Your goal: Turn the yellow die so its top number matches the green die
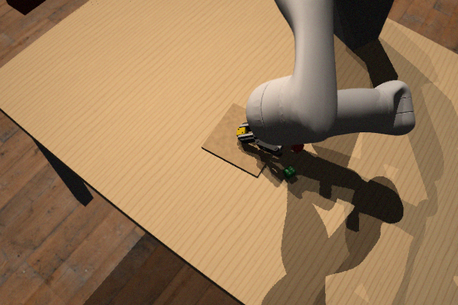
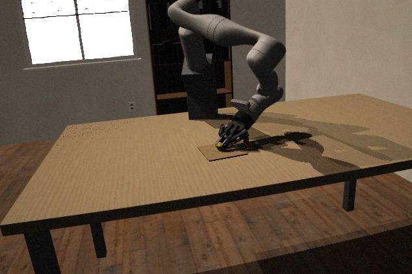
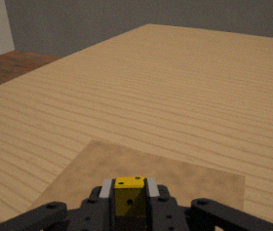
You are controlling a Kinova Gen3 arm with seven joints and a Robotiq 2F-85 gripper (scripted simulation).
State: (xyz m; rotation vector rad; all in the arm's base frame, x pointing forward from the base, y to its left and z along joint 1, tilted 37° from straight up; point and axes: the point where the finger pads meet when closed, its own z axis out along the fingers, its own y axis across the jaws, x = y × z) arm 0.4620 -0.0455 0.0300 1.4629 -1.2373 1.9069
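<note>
Now: hand 1 cm to the left of the yellow die and 1 cm above it. From my hand the other things lie so: red die 3 cm behind, 11 cm to the left, 2 cm below; green die 4 cm ahead, 12 cm to the left, 2 cm below; brown mat 2 cm below.
</note>
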